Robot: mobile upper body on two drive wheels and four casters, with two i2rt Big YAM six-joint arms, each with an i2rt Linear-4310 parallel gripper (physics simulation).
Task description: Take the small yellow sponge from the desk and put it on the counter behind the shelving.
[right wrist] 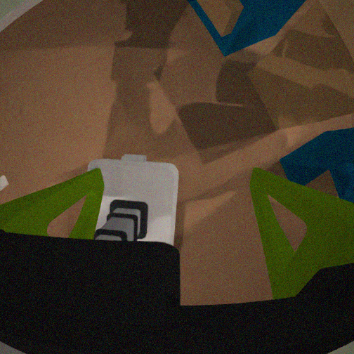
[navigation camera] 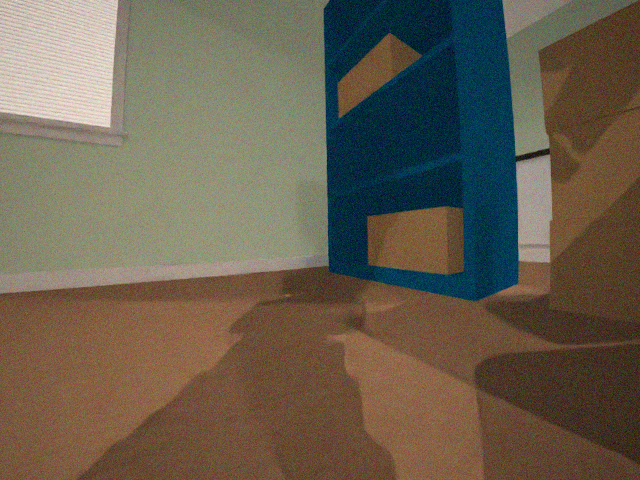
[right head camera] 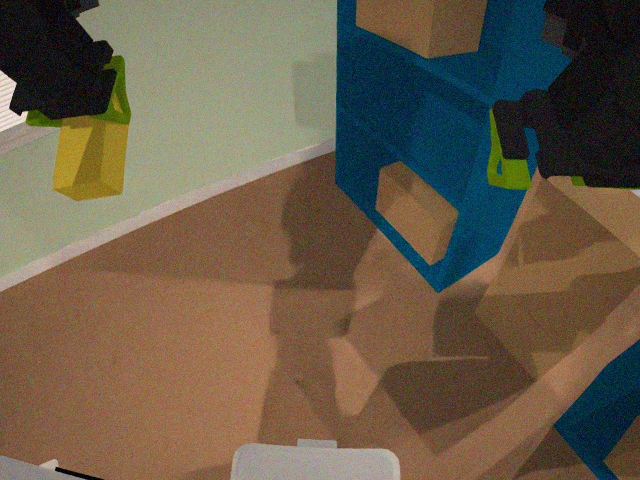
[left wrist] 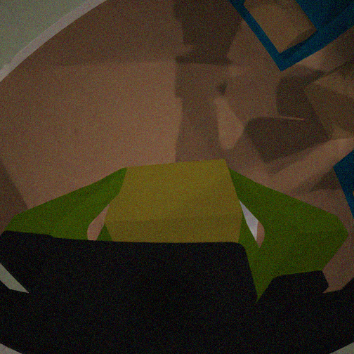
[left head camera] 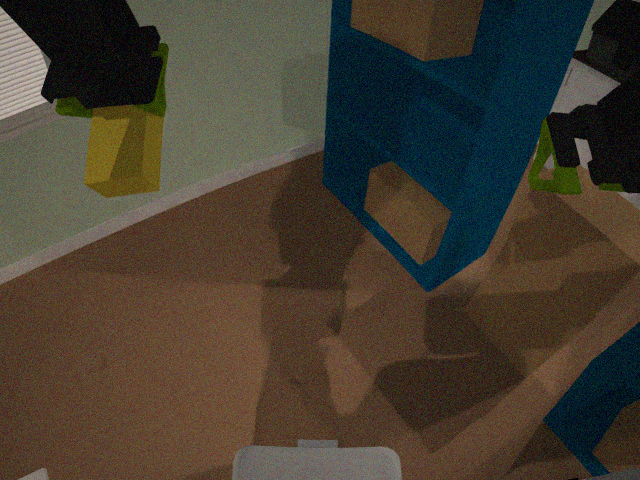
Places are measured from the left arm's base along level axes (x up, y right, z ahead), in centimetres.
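Pixels of known places: left gripper, between the fingertips: (right head camera: 106, 121) (left head camera: 138, 113); right gripper, between the fingertips: (right head camera: 532, 178) (left head camera: 566, 183).
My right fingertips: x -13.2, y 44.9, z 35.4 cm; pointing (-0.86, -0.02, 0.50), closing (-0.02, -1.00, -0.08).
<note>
Behind a point stands the place of what it marks.
The small yellow sponge (left head camera: 124, 160) {x -11.9, y 1.8, z 34.5 cm} (right head camera: 90, 165) {x -11.8, y 2.3, z 34.6 cm} (left wrist: 172, 195) is held upright between the green fingers of my left gripper (left head camera: 121, 110) {x -11.7, y -0.1, z 42.9 cm} (right head camera: 85, 121) {x -11.7, y -0.1, z 42.9 cm} (left wrist: 175, 176), raised above the floor. My right gripper (left head camera: 586, 187) {x -13.2, y 44.9, z 35.4 cm} (right head camera: 549, 181) {x -13.2, y 44.9, z 35.4 cm} (right wrist: 176, 176) is open and empty. The blue shelving (left head camera: 498, 170) {x -73.5, y 89.9, z 118.6 cm} (right head camera: 485, 196) {x -83.9, y 82.6, z 113.9 cm} (navigation camera: 488, 155) {x -87.4, y 86.7, z 116.6 cm} stands ahead. Part of the counter (navigation camera: 533, 206) {x -94.6, y 196.1, z 211.0 cm} shows white with a dark top edge behind it, between the shelving and a cardboard stack; the rest is hidden. The desk does not show in these views.
A tall cardboard stack (navigation camera: 594, 232) {x -117.9, y 97.0, z 90.1 cm} stands right of the shelving. Another blue shelf unit (left head camera: 594, 392) {x -105.2, y 120.5, z 39.6 cm} (right head camera: 594, 392) {x -119.8, y 128.9, z 46.7 cm} (right wrist: 320, 155) shows at the right edge. A green wall (navigation camera: 217, 170) {x -72.3, y -46.6, z 174.2 cm} with a window runs along the left. My white base (left head camera: 316, 465) {x -115.0, y 22.1, z 26.0 cm} (right head camera: 316, 465) {x -115.0, y 22.8, z 26.0 cm} shows at the bottom.
</note>
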